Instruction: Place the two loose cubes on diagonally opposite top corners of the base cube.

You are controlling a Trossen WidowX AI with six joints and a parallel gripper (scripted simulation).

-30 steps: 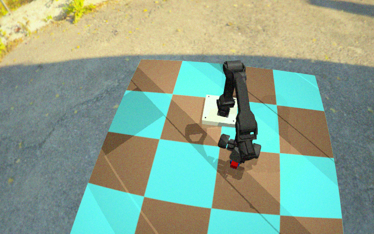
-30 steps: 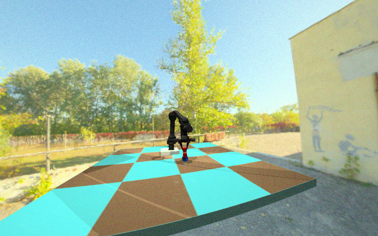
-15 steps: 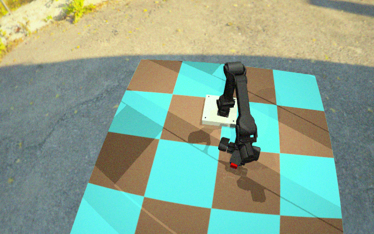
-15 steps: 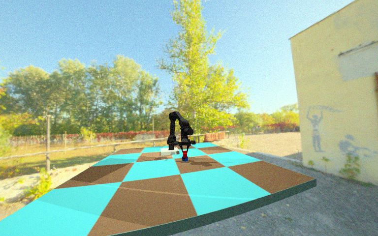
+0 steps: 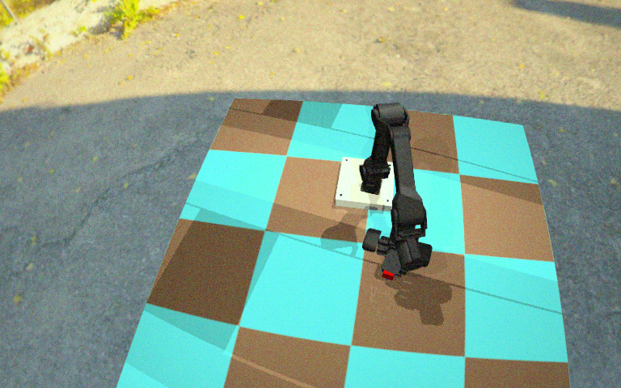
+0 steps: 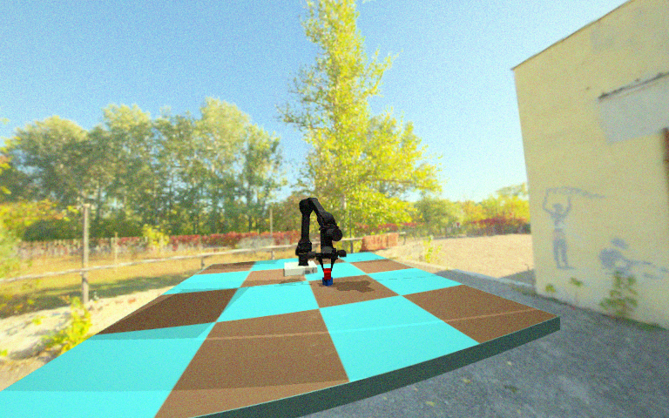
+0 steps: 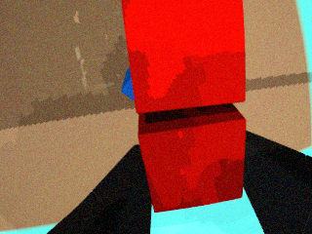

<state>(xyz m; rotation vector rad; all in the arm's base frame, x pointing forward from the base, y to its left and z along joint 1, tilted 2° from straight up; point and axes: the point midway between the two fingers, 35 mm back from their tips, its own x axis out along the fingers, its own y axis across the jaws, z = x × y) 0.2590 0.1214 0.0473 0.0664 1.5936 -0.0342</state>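
The blue base cube lies 4 cm below my gripper tip and 2 cm ahead of it.
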